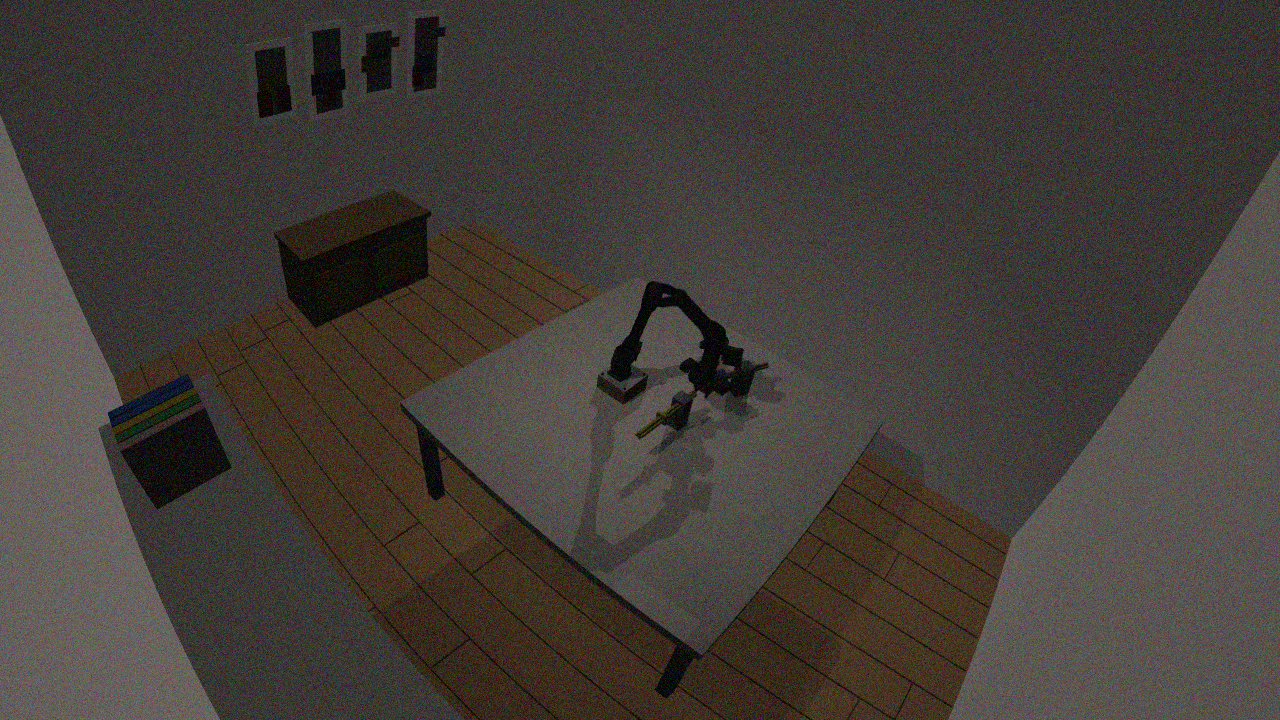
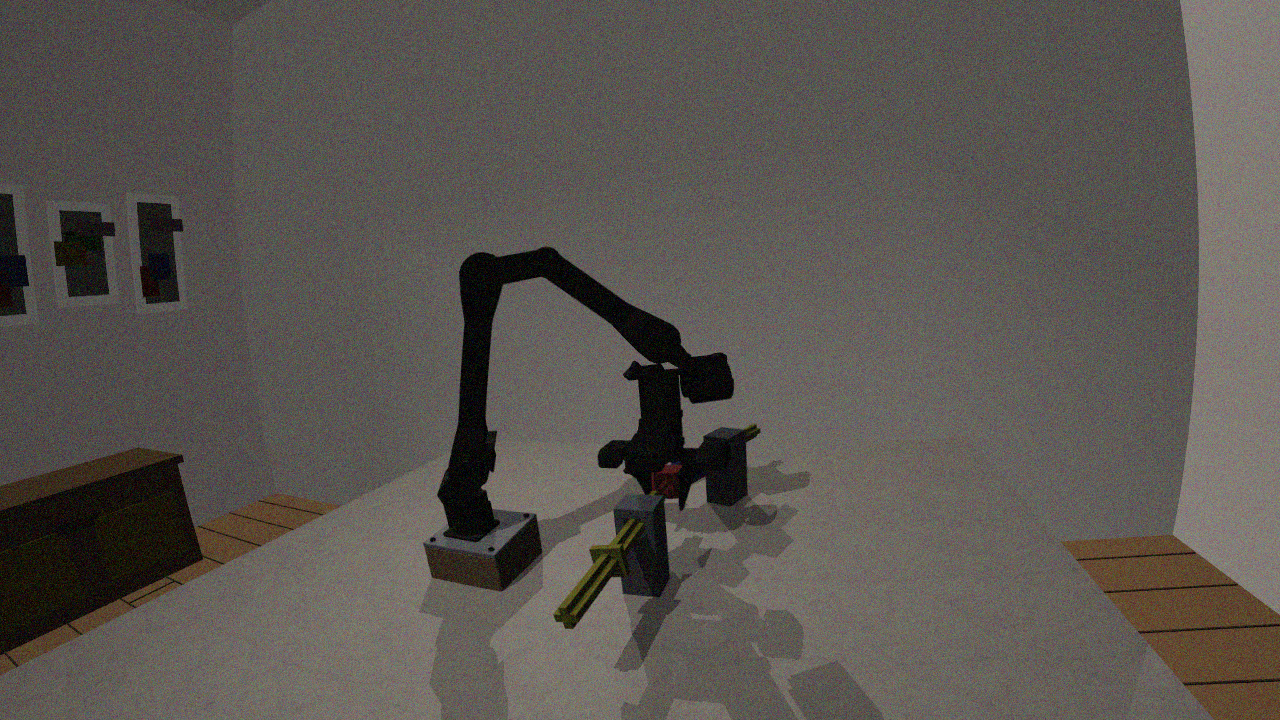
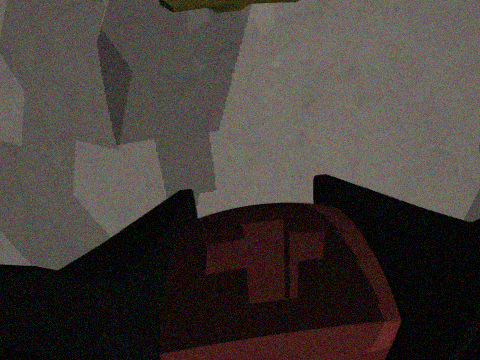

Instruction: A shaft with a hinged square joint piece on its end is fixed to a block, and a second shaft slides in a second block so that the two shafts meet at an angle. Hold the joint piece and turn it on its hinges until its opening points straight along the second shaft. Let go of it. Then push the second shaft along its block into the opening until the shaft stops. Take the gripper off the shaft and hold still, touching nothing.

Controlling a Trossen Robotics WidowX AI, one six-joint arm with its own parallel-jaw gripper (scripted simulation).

I see my gripper (image 2: 668,509).
My gripper is seen too in image 1 (image 1: 700,394) and in image 3 (image 3: 254,196).
